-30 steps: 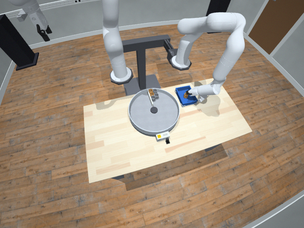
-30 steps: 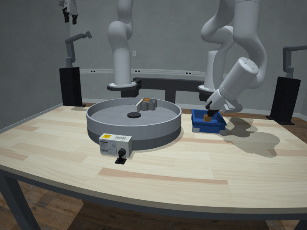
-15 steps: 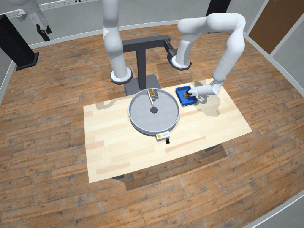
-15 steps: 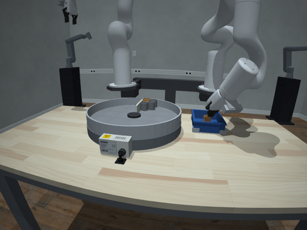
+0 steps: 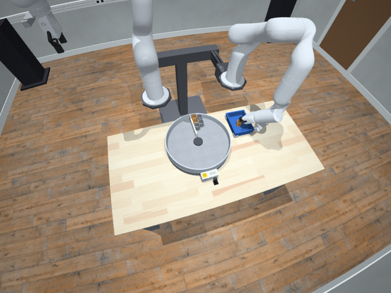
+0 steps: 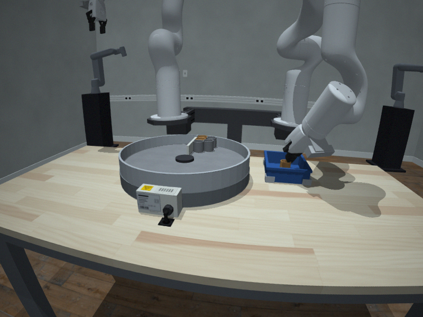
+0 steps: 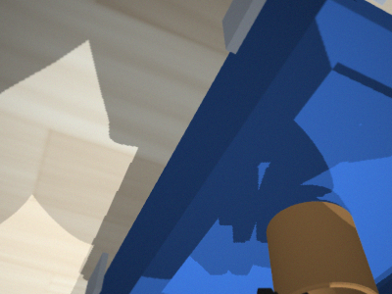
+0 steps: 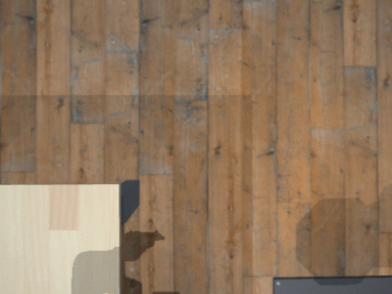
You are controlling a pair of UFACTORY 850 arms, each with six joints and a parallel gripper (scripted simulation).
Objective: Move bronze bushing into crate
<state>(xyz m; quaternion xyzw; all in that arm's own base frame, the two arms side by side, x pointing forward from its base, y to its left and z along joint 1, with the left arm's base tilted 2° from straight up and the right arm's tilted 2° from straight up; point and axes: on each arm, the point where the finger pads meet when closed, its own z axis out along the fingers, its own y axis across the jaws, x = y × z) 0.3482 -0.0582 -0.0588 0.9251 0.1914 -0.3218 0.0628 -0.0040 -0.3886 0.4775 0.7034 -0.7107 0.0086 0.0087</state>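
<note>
My left gripper is now 40 mm above the blue crate and 20 mm to the left of it. The rest, counted from my left hand: grey turntable (360 mm to the right, 80 mm ahead, 10 mm below).
</note>
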